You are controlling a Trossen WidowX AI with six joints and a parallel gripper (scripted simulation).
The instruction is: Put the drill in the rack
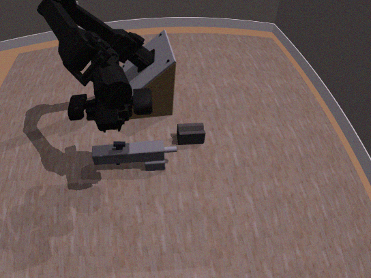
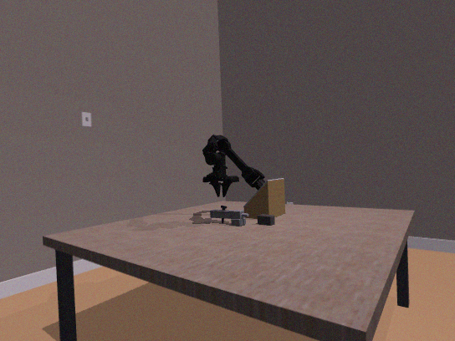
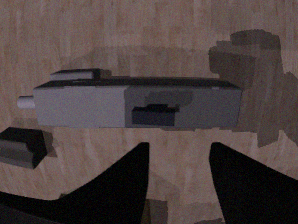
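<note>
The short bit lies 9 cm to the left of my gripper tip, 8 cm below it and 1 cm behind it. The rest, counted from my gripper tip: dark rack: 20 cm to the left, 11 cm below, 9 cm behind; then grey housing block: 9 cm below, 4 cm to the left; then dark key: 8 cm below, 1 cm to the left.
</note>
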